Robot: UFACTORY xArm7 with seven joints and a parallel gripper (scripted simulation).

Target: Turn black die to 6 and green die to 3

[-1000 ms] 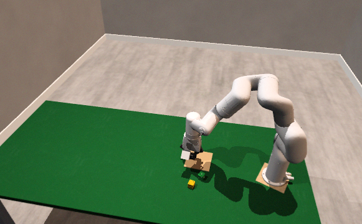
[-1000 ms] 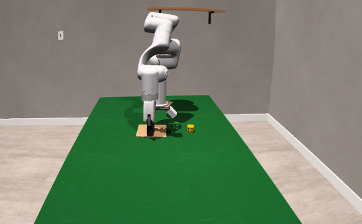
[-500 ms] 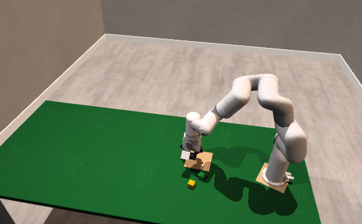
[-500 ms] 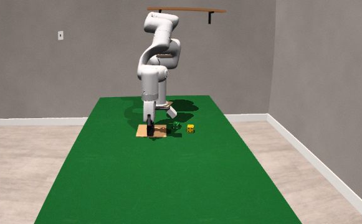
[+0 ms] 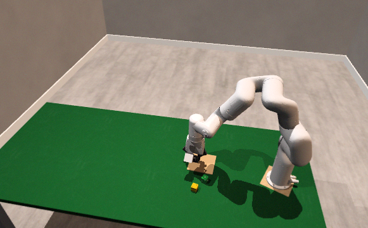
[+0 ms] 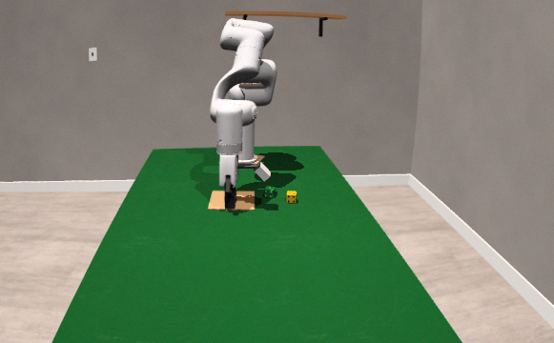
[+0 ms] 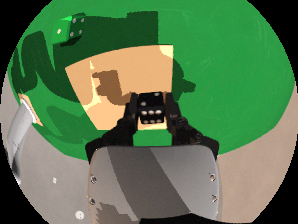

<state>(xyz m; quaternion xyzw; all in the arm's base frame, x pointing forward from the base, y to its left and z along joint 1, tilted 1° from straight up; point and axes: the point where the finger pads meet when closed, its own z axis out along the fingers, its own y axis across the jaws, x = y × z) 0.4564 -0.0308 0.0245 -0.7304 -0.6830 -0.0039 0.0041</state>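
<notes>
My hand is 10 mm above the black die. Also, from my hand: green die 80 mm behind, 120 mm to the left, 10 mm below; tan mat 40 mm behind, 20 mm below; yellow die 40 mm behind, 190 mm to the left, 10 mm below.
</notes>
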